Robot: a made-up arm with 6 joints. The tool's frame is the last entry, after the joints. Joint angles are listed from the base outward.
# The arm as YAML. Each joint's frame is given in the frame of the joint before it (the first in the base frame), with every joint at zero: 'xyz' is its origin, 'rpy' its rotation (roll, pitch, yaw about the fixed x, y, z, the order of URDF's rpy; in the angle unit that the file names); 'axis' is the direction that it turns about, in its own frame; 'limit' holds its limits. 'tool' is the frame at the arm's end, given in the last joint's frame.
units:
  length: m
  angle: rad
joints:
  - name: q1
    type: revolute
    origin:
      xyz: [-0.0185, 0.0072, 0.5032]
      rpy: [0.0, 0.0, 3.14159]
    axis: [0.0, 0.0, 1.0]
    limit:
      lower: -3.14
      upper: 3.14
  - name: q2
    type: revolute
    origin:
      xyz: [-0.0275, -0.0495, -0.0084]
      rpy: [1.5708, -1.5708, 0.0]
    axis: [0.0, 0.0, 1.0]
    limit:
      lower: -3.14
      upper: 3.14
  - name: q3
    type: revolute
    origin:
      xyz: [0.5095, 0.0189, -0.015]
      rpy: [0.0, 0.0, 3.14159]
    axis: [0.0, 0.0, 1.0]
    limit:
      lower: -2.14
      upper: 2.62
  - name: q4
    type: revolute
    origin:
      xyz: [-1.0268, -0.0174, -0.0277]
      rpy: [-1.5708, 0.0, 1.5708]
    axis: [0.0, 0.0, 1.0]
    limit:
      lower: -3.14
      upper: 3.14
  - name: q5
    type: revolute
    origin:
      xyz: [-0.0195, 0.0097, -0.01]
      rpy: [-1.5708, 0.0, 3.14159]
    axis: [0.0, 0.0, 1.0]
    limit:
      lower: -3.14
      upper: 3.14
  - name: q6
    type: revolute
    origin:
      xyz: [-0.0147, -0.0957, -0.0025]
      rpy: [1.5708, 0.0, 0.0]
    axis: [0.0, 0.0, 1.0]
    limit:
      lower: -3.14
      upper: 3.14
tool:
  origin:
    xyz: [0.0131, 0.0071, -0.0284]
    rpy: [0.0, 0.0, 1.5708]
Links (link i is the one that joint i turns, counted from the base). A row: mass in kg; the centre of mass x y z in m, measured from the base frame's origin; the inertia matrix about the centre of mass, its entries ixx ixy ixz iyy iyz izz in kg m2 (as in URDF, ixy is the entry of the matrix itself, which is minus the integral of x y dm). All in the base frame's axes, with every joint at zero. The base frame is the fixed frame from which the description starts. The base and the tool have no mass.
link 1: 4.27; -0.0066 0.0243 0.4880; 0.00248 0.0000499 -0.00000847 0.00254 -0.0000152 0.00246
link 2: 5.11; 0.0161 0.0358 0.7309; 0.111 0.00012 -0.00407 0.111 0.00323 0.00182
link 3: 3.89; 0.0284 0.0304 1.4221; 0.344 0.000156 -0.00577 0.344 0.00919 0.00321
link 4: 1.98; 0.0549 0.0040 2.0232; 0.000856 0 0 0.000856 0 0.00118
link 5: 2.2; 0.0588 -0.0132 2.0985; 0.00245 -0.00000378 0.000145 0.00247 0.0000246 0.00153
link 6: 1.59; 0.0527 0.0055 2.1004; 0.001 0 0 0.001 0 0.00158
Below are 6 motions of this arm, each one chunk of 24 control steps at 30 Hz.
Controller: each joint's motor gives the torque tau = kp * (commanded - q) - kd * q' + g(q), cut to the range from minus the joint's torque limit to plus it. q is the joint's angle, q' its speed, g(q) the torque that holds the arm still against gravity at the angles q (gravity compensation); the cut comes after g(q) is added. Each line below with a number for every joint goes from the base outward.
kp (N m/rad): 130 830 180 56 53 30
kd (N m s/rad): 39 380 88 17 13 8.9
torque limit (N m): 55 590 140 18 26 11
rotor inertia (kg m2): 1.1 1 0.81 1.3 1.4 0.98
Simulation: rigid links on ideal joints. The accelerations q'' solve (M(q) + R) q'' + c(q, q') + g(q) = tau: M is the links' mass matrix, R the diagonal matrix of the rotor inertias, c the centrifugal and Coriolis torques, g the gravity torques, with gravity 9.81 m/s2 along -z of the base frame. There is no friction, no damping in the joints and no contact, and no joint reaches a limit. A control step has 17 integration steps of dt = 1/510 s. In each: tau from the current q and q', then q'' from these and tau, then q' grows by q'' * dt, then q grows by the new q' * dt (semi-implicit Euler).
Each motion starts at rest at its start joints. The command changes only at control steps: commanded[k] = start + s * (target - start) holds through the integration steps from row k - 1 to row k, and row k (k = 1, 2, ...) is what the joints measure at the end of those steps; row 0 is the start. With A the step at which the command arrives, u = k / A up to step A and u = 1 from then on. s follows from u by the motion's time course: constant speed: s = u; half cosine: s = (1 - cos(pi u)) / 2; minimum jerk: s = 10 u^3 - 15 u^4 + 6 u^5; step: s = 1 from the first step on.
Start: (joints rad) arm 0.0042 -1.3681 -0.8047 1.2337 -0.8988 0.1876
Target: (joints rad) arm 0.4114 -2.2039 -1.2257 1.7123 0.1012 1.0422
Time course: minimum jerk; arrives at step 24
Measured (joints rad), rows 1 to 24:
1: 0.0042 -1.3681 -0.8047 1.2337 -0.8988 0.1876
2: 0.0042 -1.3683 -0.8045 1.2338 -0.8987 0.1877
3: 0.0043 -1.3689 -0.8041 1.2341 -0.8982 0.1880
4: 0.0044 -1.3702 -0.8033 1.2348 -0.8969 0.1889
5: 0.0048 -1.3726 -0.8021 1.2363 -0.8942 0.1909
6: 0.0055 -1.3766 -0.8005 1.2390 -0.8893 0.1944
7: 0.0067 -1.3826 -0.7985 1.2433 -0.8813 0.2000
8: 0.0085 -1.3909 -0.7965 1.2495 -0.8695 0.2084
9: 0.0111 -1.4019 -0.7947 1.2579 -0.8529 0.2202
10: 0.0148 -1.4158 -0.7933 1.2688 -0.8309 0.2358
11: 0.0197 -1.4328 -0.7927 1.2822 -0.8031 0.2557
12: 0.0260 -1.4528 -0.7933 1.2984 -0.7691 0.2800
13: 0.0339 -1.4760 -0.7954 1.3170 -0.7290 0.3088
14: 0.0437 -1.5020 -0.7991 1.3380 -0.6830 0.3421
15: 0.0554 -1.5306 -0.8048 1.3610 -0.6316 0.3795
16: 0.0692 -1.5614 -0.8127 1.3856 -0.5756 0.4205
17: 0.0852 -1.5940 -0.8227 1.4114 -0.5159 0.4646
18: 0.1036 -1.6278 -0.8349 1.4378 -0.4538 0.5109
19: 0.1243 -1.6623 -0.8493 1.4642 -0.3907 0.5586
20: 0.1473 -1.6969 -0.8657 1.4902 -0.3280 0.6068
21: 0.1725 -1.7311 -0.8839 1.5153 -0.2670 0.6545
22: 0.1995 -1.7644 -0.9036 1.5389 -0.2091 0.7008
23: 0.2281 -1.7963 -0.9244 1.5608 -0.1555 0.7450
24: 0.2576 -1.8266 -0.9459 1.5807 -0.1070 0.7863

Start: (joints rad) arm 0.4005 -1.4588 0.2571 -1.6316 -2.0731 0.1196
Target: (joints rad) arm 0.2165 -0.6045 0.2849 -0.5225 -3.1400 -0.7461
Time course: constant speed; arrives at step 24
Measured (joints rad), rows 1 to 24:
1: 0.4004 -1.4572 0.2553 -1.6305 -2.0740 0.1190
2: 0.4002 -1.4538 0.2521 -1.6269 -2.0772 0.1169
3: 0.3998 -1.4485 0.2480 -1.6200 -2.0835 0.1128
4: 0.3992 -1.4414 0.2435 -1.6094 -2.0935 0.1061
5: 0.3982 -1.4323 0.2388 -1.5950 -2.1074 0.0968
6: 0.3968 -1.4216 0.2342 -1.5768 -2.1253 0.0846
7: 0.3951 -1.4090 0.2298 -1.5552 -2.1471 0.0698
8: 0.3929 -1.3949 0.2258 -1.5304 -2.1726 0.0522
9: 0.3903 -1.3792 0.2223 -1.5028 -2.2014 0.0322
10: 0.3872 -1.3620 0.2192 -1.4725 -2.2332 0.0098
11: 0.3837 -1.3434 0.2167 -1.4400 -2.2677 -0.0146
12: 0.3796 -1.3235 0.2146 -1.4056 -2.3044 -0.0410
13: 0.3751 -1.3024 0.2130 -1.3694 -2.3431 -0.0691
14: 0.3701 -1.2802 0.2120 -1.3318 -2.3835 -0.0986
15: 0.3646 -1.2569 0.2113 -1.2930 -2.4251 -0.1294
16: 0.3586 -1.2327 0.2111 -1.2530 -2.4678 -0.1613
17: 0.3521 -1.2075 0.2112 -1.2122 -2.5113 -0.1942
18: 0.3451 -1.1815 0.2117 -1.1706 -2.5555 -0.2278
19: 0.3377 -1.1547 0.2125 -1.1283 -2.6000 -0.2621
20: 0.3298 -1.1272 0.2135 -1.0855 -2.6449 -0.2969
21: 0.3215 -1.0991 0.2148 -1.0422 -2.6901 -0.3321
22: 0.3128 -1.0703 0.2164 -0.9984 -2.7353 -0.3677
23: 0.3037 -1.0410 0.2181 -0.9544 -2.7806 -0.4035
24: 0.2942 -1.0111 0.2199 -0.9100 -2.8259 -0.4396

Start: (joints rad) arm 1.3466 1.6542 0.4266 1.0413 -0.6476 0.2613
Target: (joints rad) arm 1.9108 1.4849 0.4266 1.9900 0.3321 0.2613
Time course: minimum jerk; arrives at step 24
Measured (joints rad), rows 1 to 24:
1: 1.3466 1.6542 0.4266 1.0413 -0.6476 0.2613
2: 1.3466 1.6542 0.4266 1.0414 -0.6475 0.2613
3: 1.3467 1.6540 0.4268 1.0419 -0.6470 0.2613
4: 1.3468 1.6537 0.4270 1.0432 -0.6457 0.2613
5: 1.3472 1.6532 0.4274 1.0459 -0.6431 0.2613
6: 1.3479 1.6523 0.4280 1.0507 -0.6383 0.2613
7: 1.3490 1.6510 0.4288 1.0582 -0.6306 0.2613
8: 1.3509 1.6491 0.4298 1.0693 -0.6192 0.2613
9: 1.3536 1.6467 0.4310 1.0844 -0.6033 0.2613
10: 1.3573 1.6437 0.4323 1.1042 -0.5823 0.2613
11: 1.3624 1.6401 0.4337 1.1288 -0.5557 0.2613
12: 1.3689 1.6359 0.4351 1.1585 -0.5234 0.2613
13: 1.3770 1.6310 0.4365 1.1931 -0.4853 0.2613
14: 1.3870 1.6256 0.4378 1.2323 -0.4417 0.2613
15: 1.3988 1.6197 0.4390 1.2757 -0.3930 0.2613
16: 1.4125 1.6134 0.4400 1.3226 -0.3401 0.2613
17: 1.4282 1.6068 0.4407 1.3720 -0.2837 0.2613
18: 1.4459 1.6000 0.4412 1.4232 -0.2251 0.2614
19: 1.4654 1.5931 0.4413 1.4750 -0.1654 0.2614
20: 1.4868 1.5862 0.4410 1.5265 -0.1058 0.2614
21: 1.5097 1.5794 0.4402 1.5767 -0.0475 0.2615
22: 1.5341 1.5728 0.4391 1.6246 0.0081 0.2615
23: 1.5597 1.5665 0.4375 1.6695 0.0603 0.2616
24: 1.5863 1.5604 0.4356 1.7109 0.1081 0.2616

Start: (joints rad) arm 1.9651 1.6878 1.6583 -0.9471 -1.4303 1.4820
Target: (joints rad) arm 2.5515 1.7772 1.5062 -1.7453 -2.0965 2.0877
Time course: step
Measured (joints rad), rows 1 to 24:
1: 1.9755 1.6932 1.6521 -0.9545 -1.4404 1.4886
2: 2.0037 1.6996 1.6434 -0.9758 -1.4686 1.5076
3: 2.0430 1.7052 1.6342 -1.0115 -1.5116 1.5383
4: 2.0879 1.7102 1.6248 -1.0610 -1.5642 1.5770
5: 2.1348 1.7146 1.6152 -1.1193 -1.6219 1.6206
6: 2.1812 1.7186 1.6058 -1.1812 -1.6813 1.6665
7: 2.2257 1.7221 1.5968 -1.2430 -1.7398 1.7127
8: 2.2672 1.7254 1.5884 -1.3024 -1.7956 1.7578
9: 2.3053 1.7285 1.5807 -1.3580 -1.8473 1.8008
10: 2.3396 1.7315 1.5738 -1.4090 -1.8941 1.8409
11: 2.3703 1.7342 1.5675 -1.4550 -1.9356 1.8778
12: 2.3973 1.7369 1.5620 -1.4960 -1.9718 1.9111
13: 2.4210 1.7394 1.5571 -1.5322 -2.0028 1.9409
14: 2.4415 1.7419 1.5528 -1.5639 -2.0288 1.9671
15: 2.4592 1.7442 1.5490 -1.5915 -2.0502 1.9901
16: 2.4744 1.7464 1.5456 -1.6152 -2.0675 2.0098
17: 2.4873 1.7485 1.5426 -1.6357 -2.0812 2.0267
18: 2.4982 1.7504 1.5399 -1.6532 -2.0917 2.0410
19: 2.5075 1.7523 1.5375 -1.6680 -2.0995 2.0528
20: 2.5152 1.7540 1.5353 -1.6807 -2.1051 2.0626
21: 2.5217 1.7557 1.5333 -1.6914 -2.1088 2.0706
22: 2.5272 1.7572 1.5314 -1.7004 -2.1110 2.0769
23: 2.5317 1.7586 1.5297 -1.7079 -2.1121 2.0819
24: 2.5354 1.7599 1.5282 -1.7143 -2.1123 2.0858

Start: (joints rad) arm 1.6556 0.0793 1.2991 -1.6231 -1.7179 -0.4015
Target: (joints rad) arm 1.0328 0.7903 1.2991 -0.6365 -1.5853 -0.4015
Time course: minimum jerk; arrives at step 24
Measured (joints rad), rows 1 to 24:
1: 1.6556 0.0793 1.2991 -1.6231 -1.7179 -0.4015
2: 1.6556 0.0795 1.2989 -1.6229 -1.7179 -0.4015
3: 1.6555 0.0800 1.2985 -1.6224 -1.7179 -0.4015
4: 1.6551 0.0813 1.2976 -1.6210 -1.7178 -0.4015
5: 1.6544 0.0837 1.2961 -1.6182 -1.7176 -0.4015
6: 1.6531 0.0875 1.2939 -1.6132 -1.7171 -0.4015
7: 1.6509 0.0932 1.2910 -1.6052 -1.7163 -0.4015
8: 1.6475 0.1010 1.2873 -1.5935 -1.7150 -0.4015
9: 1.6425 0.1113 1.2830 -1.5775 -1.7132 -0.4015
10: 1.6358 0.1242 1.2781 -1.5567 -1.7106 -0.4016
11: 1.6270 0.1398 1.2729 -1.5308 -1.7073 -0.4016
12: 1.6159 0.1581 1.2676 -1.4996 -1.7031 -0.4016
13: 1.6025 0.1790 1.2623 -1.4633 -1.6980 -0.4017
14: 1.5868 0.2023 1.2572 -1.4222 -1.6920 -0.4017
15: 1.5686 0.2277 1.2527 -1.3768 -1.6852 -0.4017
16: 1.5481 0.2548 1.2489 -1.3279 -1.6775 -0.4018
17: 1.5256 0.2833 1.2459 -1.2763 -1.6693 -0.4018
18: 1.5011 0.3126 1.2440 -1.2230 -1.6605 -0.4018
19: 1.4749 0.3423 1.2432 -1.1690 -1.6513 -0.4018
20: 1.4473 0.3718 1.2436 -1.1155 -1.6421 -0.4019
21: 1.4185 0.4007 1.2452 -1.0635 -1.6328 -0.4019
22: 1.3890 0.4286 1.2480 -1.0139 -1.6239 -0.4019
23: 1.3588 0.4551 1.2517 -0.9675 -1.6154 -0.4018
24: 1.3285 0.4801 1.2562 -0.9249 -1.6075 -0.4018

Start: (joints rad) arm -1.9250 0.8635 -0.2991 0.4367 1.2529 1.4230
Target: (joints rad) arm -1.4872 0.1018 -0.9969 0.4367 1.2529 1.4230
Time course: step
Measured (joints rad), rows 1 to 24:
1: -1.9218 0.8309 -0.2616 0.4354 1.2544 1.4230
2: -1.9128 0.7903 -0.2259 0.4326 1.2565 1.4230
3: -1.8984 0.7524 -0.2069 0.4293 1.2588 1.4231
4: -1.8787 0.7174 -0.2048 0.4258 1.2610 1.4232
5: -1.8540 0.6849 -0.2191 0.4228 1.2632 1.4233
6: -1.8242 0.6524 -0.2443 0.4206 1.2648 1.4234
7: -1.7894 0.6193 -0.2760 0.4194 1.2656 1.4235
8: -1.7500 0.5862 -0.3122 0.4195 1.2654 1.4235
9: -1.7070 0.5536 -0.3511 0.4211 1.2643 1.4236
10: -1.6624 0.5219 -0.3915 0.4241 1.2624 1.4236
11: -1.6190 0.4912 -0.4325 0.4285 1.2600 1.4235
12: -1.5801 0.4618 -0.4735 0.4337 1.2572 1.4235
13: -1.5489 0.4337 -0.5138 0.4394 1.2542 1.4234
14: -1.5268 0.4070 -0.5533 0.4446 1.2510 1.4233
15: -1.5129 0.3817 -0.5915 0.4489 1.2478 1.4233
16: -1.5049 0.3580 -0.6281 0.4519 1.2447 1.4232
17: -1.5003 0.3358 -0.6628 0.4537 1.2416 1.4232
18: -1.4973 0.3153 -0.6955 0.4545 1.2388 1.4232
19: -1.4953 0.2962 -0.7260 0.4546 1.2363 1.4232
20: -1.4936 0.2786 -0.7543 0.4542 1.2342 1.4232
21: -1.4923 0.2625 -0.7805 0.4534 1.2325 1.4232
22: -1.4912 0.2476 -0.8045 0.4525 1.2313 1.4232
23: -1.4902 0.2341 -0.8265 0.4515 1.2305 1.4232
24: -1.4893 0.2217 -0.8465 0.4504 1.2301 1.4232

